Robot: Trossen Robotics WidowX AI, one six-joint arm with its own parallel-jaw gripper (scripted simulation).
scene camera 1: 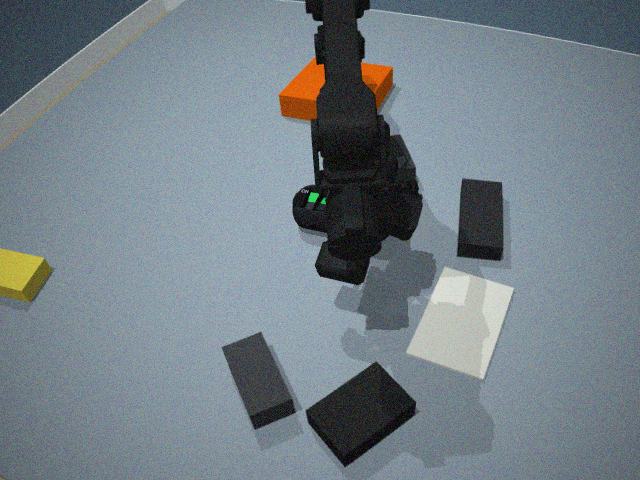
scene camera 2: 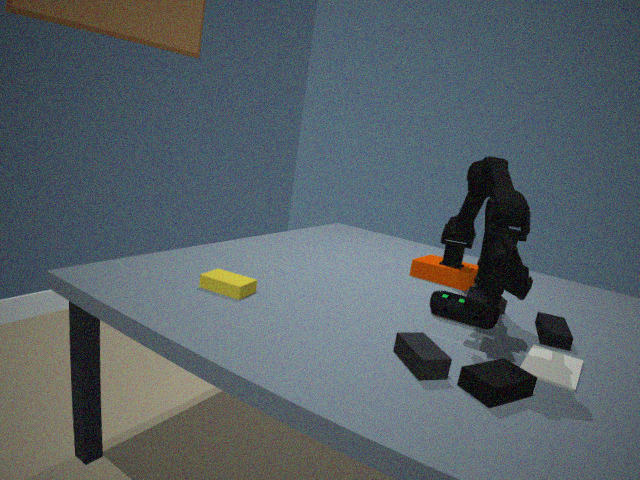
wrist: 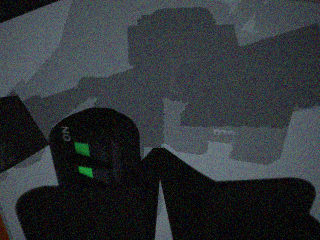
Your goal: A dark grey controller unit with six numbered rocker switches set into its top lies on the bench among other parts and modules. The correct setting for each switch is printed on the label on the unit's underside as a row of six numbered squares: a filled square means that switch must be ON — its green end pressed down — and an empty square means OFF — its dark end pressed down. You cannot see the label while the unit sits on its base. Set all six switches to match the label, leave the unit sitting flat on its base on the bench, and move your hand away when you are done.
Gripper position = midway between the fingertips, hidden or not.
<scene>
My gripper (scene camera 1: 364, 242) is shut, holding nothing. Further things: a yellow block (scene camera 2: 237, 286) and a white flat plate (scene camera 1: 460, 325).
The white flat plate shows as well in scene camera 2 (scene camera 2: 550, 366). My gripper is seen too in scene camera 2 (scene camera 2: 482, 318) and in the wrist view (wrist: 158, 153). The wrist view misses the yellow block: it is out of frame.
</scene>
